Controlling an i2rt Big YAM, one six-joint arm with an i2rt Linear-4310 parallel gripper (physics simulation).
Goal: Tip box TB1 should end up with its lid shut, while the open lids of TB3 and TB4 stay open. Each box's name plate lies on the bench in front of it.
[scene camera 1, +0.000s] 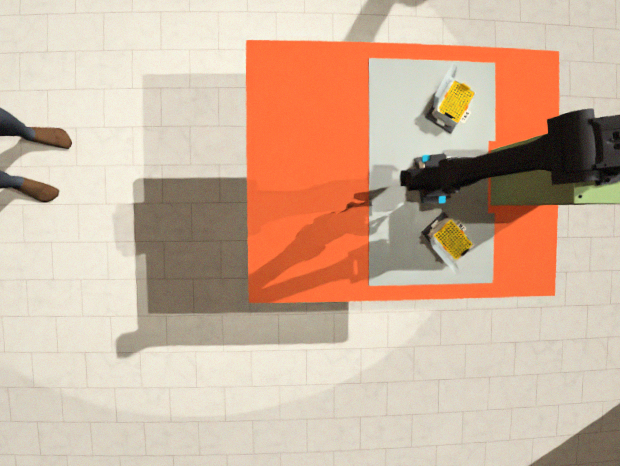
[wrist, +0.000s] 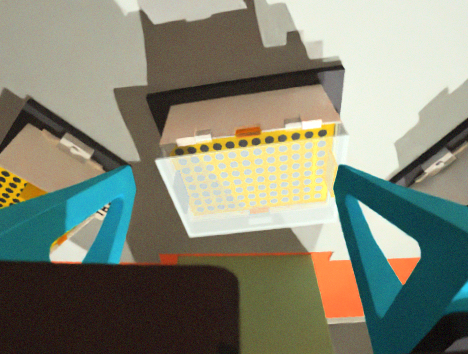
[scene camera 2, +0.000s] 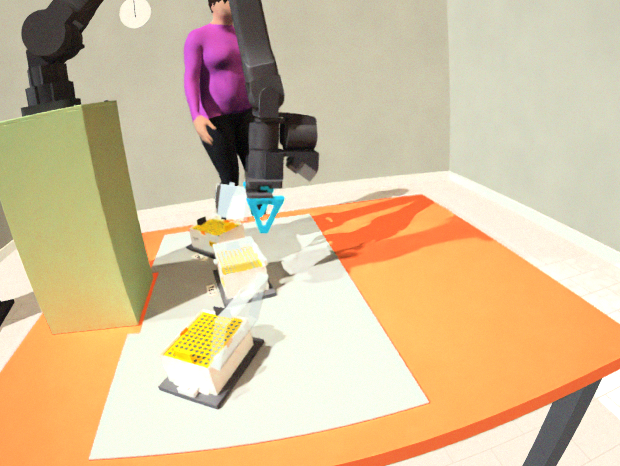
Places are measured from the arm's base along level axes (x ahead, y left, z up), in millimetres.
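Pixels of known places: gripper, fingertip midpoint: point(wrist: 234, 176) point(scene camera 2: 261, 224); arm's base at its link origin: point(scene camera 2: 54, 111).
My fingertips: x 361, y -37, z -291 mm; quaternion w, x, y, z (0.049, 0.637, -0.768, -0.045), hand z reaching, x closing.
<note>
Ahead of a thing's pixels: the offset from my fingertips to its top centre. "*": to the spot under its first point. Level surfaces: height alone.
TB1 point(scene camera 2: 240, 285) point(wrist: 250, 112) is the middle box, its plate {* dx -126, dy +0, dz -116 mm} point(scene camera 2: 211, 289) in front; the arm hides it in scene camera 1. Its clear lid {* dx -56, dy -6, dz -41 mm} point(scene camera 2: 238, 250) point(wrist: 260, 226) lies down over the yellow rack and looks shut; any small gap cannot be told. TB3 {dx -81, dy +204, dz -52 mm} point(scene camera 1: 453, 239) point(scene camera 2: 208, 243) point(wrist: 45, 155) has its lid {dx -13, dy +245, dz +35 mm} point(scene camera 1: 447, 258) point(scene camera 2: 233, 200) standing open. TB4 point(scene camera 1: 456, 101) point(scene camera 2: 190, 374) has its lid {dx -116, dy -281, dz +35 mm} point(scene camera 1: 443, 90) point(scene camera 2: 248, 300) tilted open. My gripper point(scene camera 1: 433, 178) point(scene camera 2: 263, 217) point(wrist: 234, 176) is open and empty, raised above and behind TB1.
The boxes stand on a grey mat {dz -118 mm} point(scene camera 1: 390, 110) point(scene camera 2: 325, 395) on the orange table {dz -122 mm} point(scene camera 1: 300, 125) point(scene camera 2: 451, 300). A green pedestal point(scene camera 1: 531, 190) point(scene camera 2: 50, 225) rises on the boxes' front side. A person point(scene camera 2: 215, 65) stands beyond the table's far edge in scene camera 2.
</note>
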